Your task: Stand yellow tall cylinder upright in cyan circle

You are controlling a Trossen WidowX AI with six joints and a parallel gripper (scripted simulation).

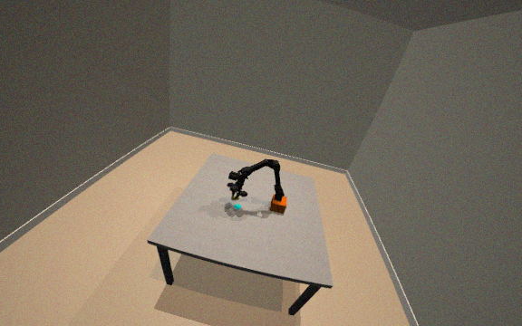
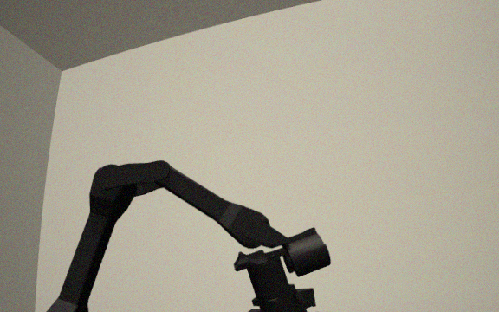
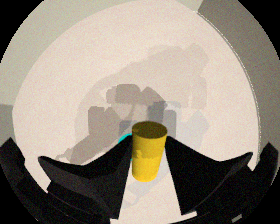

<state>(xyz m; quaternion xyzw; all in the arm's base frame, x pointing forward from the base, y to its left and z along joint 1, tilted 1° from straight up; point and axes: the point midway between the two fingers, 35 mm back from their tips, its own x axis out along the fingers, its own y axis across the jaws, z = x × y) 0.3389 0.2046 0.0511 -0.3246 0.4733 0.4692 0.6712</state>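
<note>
Right now the cyan circle is 4 cm behind my gripper tip, 3 cm to the right of it and 11 cm below it. Also, from my gripper tip: yellow tall cylinder (1 cm behind, 2 cm to the right, 1 cm below).
</note>
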